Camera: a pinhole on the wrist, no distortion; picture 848 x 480 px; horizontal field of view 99.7 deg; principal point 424.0 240.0 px. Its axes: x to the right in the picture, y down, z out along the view. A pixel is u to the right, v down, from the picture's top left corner.
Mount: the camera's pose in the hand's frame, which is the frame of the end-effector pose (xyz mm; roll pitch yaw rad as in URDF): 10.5 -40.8 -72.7 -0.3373 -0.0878 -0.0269
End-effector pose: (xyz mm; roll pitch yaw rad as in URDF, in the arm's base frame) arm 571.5 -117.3 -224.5 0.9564 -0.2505 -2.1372
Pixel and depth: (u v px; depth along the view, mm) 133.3 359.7 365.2
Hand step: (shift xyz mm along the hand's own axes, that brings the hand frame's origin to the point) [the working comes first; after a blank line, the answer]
In the camera's frame: -296.8 122.2 365.2

-305.4 204.0 204.3
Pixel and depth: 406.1 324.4 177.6
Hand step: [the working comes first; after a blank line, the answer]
In the camera's frame: -8.9 41.9 177.6

-9.2 58.1 79.7
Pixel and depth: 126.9 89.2 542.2
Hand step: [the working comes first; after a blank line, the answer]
In the camera's frame: -450.4 -228.6 542.2

-490.4 -63.6 472.8
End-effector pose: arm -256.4 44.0 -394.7 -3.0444 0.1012 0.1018
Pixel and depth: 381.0 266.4 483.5
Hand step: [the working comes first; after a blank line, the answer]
In the camera's frame: -58.1 35.7 483.5

-81.1 155.4 364.9
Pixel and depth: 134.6 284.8 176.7
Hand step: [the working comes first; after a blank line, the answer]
In the camera's frame: -143.0 22.1 176.7

-143.7 42.7 73.6
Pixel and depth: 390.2 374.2 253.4
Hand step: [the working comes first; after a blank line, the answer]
In the camera's frame: -23.9 95.1 253.4

-26.9 133.8 132.1
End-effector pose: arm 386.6 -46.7 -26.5 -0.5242 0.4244 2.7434
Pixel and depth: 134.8 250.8 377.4
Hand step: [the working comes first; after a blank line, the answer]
In the camera's frame: -305.1 11.4 377.4

-320.6 103.8 251.5
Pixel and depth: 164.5 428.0 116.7
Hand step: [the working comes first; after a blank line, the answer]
In the camera's frame: -84.7 61.3 116.7

-79.1 58.1 9.4
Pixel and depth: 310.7 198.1 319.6
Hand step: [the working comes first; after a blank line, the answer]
In the camera's frame: -101.2 -37.4 319.6

-115.9 33.1 231.2
